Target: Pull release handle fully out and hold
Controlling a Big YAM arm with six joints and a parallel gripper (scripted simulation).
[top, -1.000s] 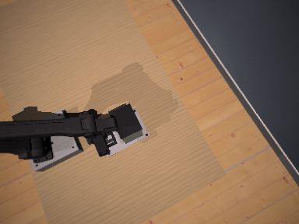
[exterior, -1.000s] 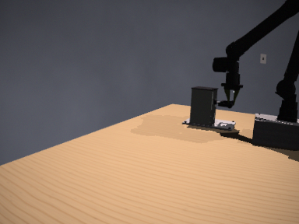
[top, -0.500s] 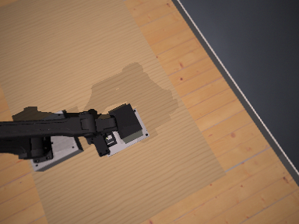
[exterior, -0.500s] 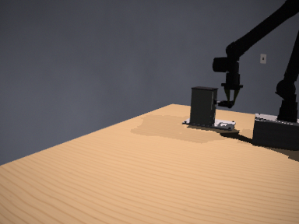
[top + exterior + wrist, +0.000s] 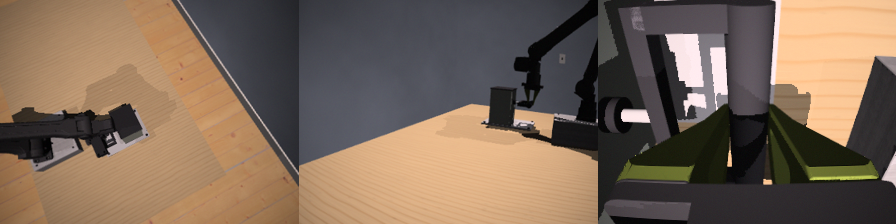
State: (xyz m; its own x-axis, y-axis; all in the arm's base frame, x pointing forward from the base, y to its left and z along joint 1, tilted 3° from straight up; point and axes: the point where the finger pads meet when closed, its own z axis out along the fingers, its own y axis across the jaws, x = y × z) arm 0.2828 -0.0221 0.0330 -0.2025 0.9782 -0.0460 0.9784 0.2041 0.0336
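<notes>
Right now the baseplate is 9 cm ahead of my hand, 2 cm to the left of it and 11 cm below it.
</notes>
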